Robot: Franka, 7 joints.
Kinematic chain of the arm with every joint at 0, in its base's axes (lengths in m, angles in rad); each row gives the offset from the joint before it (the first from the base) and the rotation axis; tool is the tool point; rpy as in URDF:
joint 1: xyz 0 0 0.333 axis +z
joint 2: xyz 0 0 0 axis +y
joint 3: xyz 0 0 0.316 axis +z
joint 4: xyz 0.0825 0 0 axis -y
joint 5: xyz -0.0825 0 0.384 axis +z
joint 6: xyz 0 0 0 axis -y
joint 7: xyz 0.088 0 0 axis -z
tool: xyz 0 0 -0.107 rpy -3.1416 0 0
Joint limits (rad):
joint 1: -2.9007..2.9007
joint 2: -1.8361..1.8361
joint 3: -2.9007..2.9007
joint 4: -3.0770..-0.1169
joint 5: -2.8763..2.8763
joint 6: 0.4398..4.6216
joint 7: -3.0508..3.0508
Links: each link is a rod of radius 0.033 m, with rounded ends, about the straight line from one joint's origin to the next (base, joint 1, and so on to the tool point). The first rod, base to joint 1, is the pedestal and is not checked.
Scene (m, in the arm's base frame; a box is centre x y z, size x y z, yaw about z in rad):
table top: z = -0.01
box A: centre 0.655 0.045 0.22 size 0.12 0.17 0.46 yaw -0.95
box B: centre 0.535 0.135 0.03 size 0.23 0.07 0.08 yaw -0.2
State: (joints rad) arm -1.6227 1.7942 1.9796 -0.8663 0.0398 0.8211 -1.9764
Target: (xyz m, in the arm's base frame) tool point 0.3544 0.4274 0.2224
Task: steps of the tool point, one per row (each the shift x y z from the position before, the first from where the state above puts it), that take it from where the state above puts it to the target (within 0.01 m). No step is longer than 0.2 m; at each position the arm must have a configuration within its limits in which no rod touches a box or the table.
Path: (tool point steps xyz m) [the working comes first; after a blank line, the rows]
Joints at the target: -0.1924 1.8361 1.5165 -1.5113 -0.0761 1.0242 -1.9764
Straight joint move there: touches box A.

1: 0.1150 0.0985 0.0542
2: 0.0845 0.1261 0.0559
3: 0.0462 0.1436 0.0568
4: 0.0033 0.1489 0.0566
5: -0.0394 0.1402 0.0554
6: -0.0776 0.1181 0.0530
7: 0.0403 0.0696 -0.1236
8: -0.0046 0.0605 -0.1378
9: -0.0548 0.0482 -0.1298
10: -0.0991 0.0328 -0.0986

